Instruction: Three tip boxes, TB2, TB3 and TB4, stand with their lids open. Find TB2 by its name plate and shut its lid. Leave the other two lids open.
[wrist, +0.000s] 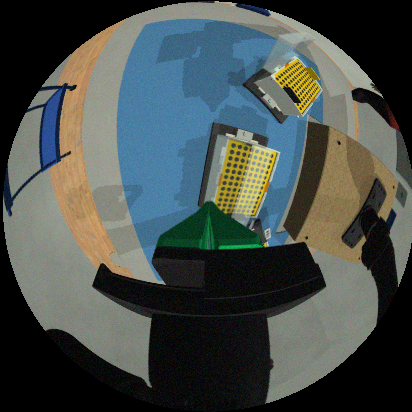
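Note:
The view contains the gripper (208, 206) together with a clear lid (237, 168).

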